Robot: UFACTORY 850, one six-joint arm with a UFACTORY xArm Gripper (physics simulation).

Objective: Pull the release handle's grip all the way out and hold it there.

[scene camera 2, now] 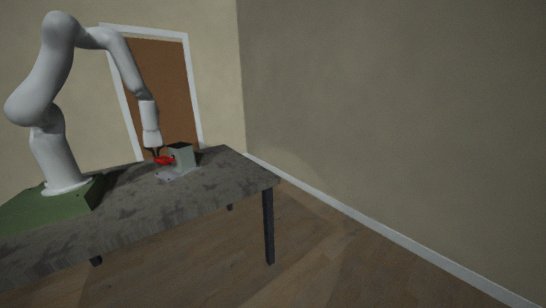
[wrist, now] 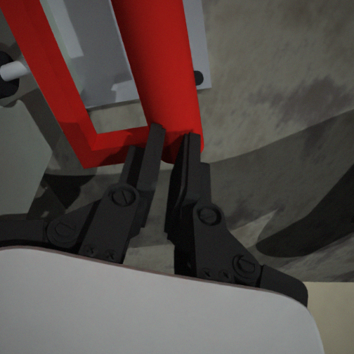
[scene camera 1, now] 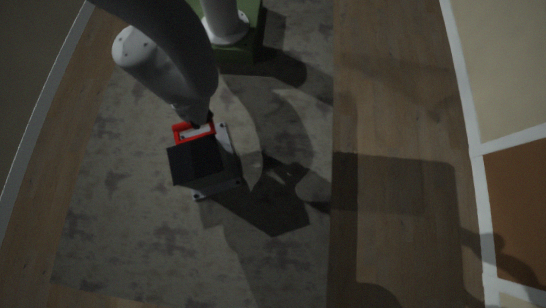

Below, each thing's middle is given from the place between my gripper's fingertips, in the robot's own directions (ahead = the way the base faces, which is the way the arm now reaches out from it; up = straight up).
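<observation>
There is the light grey base plate [scene camera 1: 222, 136], and at this moment my hand is 10 cm short of it. My hand is also 1 cm to the left of the plate and 11 cm above it.
</observation>
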